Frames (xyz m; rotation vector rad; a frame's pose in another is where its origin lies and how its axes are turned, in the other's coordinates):
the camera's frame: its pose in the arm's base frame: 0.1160 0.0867 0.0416 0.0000 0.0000 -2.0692
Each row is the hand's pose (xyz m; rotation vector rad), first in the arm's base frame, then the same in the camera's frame.
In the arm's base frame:
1: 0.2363 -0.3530 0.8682 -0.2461 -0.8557 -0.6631
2: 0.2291 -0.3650 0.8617 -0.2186 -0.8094 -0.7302
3: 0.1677 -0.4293 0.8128 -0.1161 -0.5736 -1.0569
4: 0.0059 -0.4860 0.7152 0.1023 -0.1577 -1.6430
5: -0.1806 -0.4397 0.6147 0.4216 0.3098 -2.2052
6: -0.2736 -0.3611 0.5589 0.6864 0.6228 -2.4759
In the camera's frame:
1: 0.3287 0.3159 0.8266 0.6437 -0.6847 1.2669
2: 0.3427 0.3153 0.8201 0.6101 -0.6281 1.2172
3: 0.4285 0.2921 0.7712 0.4300 -0.3894 0.9565
4: 0.5557 0.1771 0.6736 0.1686 0.0066 0.4210
5: 0.6041 -0.0089 0.5731 -0.0411 0.4198 -0.1734
6: 0.5796 -0.1281 0.5173 -0.1398 0.6876 -0.5202

